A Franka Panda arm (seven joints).
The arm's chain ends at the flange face. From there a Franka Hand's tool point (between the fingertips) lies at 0.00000 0.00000 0.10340 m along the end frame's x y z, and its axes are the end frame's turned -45 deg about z.
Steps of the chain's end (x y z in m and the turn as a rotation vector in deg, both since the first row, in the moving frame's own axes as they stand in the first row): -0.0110 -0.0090 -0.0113 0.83 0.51 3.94; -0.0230 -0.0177 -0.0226 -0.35 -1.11 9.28; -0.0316 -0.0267 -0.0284 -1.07 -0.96 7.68; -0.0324 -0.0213 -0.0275 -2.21 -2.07 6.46; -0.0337 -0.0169 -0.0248 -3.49 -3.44 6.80; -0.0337 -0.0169 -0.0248 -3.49 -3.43 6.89; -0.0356 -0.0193 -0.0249 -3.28 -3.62 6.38; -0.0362 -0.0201 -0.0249 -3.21 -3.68 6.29; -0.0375 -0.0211 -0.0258 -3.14 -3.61 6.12
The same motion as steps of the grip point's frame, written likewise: 0.0003 -0.0145 -0.0113 0.23 0.95 3.94; -0.0055 -0.0299 -0.0226 0.54 -1.03 9.28; -0.0061 -0.0413 -0.0284 -0.08 -1.44 7.68; -0.0133 -0.0381 -0.0276 -0.10 -3.03 6.46; -0.0207 -0.0362 -0.0252 -0.04 -4.90 6.80; -0.0207 -0.0362 -0.0252 -0.04 -4.89 6.89; -0.0203 -0.0397 -0.0253 0.24 -4.88 6.38; -0.0201 -0.0409 -0.0253 0.33 -4.87 6.29; -0.0202 -0.0425 -0.0262 0.33 -4.77 6.12
